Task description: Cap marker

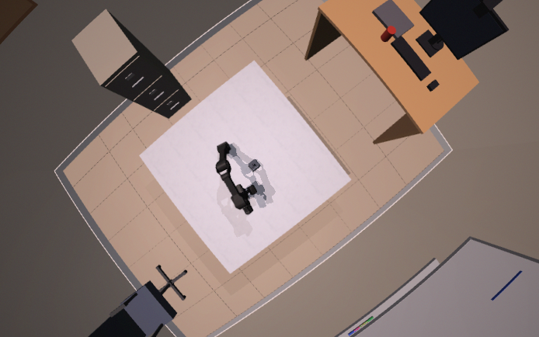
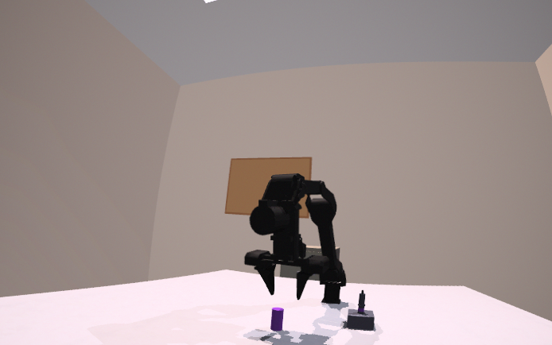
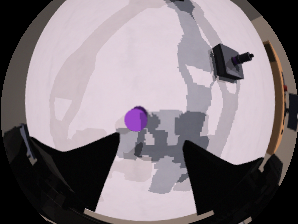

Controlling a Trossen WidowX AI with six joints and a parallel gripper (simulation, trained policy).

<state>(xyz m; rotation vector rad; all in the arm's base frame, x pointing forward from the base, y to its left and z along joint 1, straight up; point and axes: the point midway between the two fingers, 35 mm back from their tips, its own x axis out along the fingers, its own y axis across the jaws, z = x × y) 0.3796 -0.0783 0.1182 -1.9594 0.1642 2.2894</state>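
Now: the purple cap 1 cm behind my gripper tip, 2 cm to the right of it and 6 cm below it. From my gripper tip the other things lie so: grey holder block (12 cm behind, 18 cm to the left, 7 cm below).
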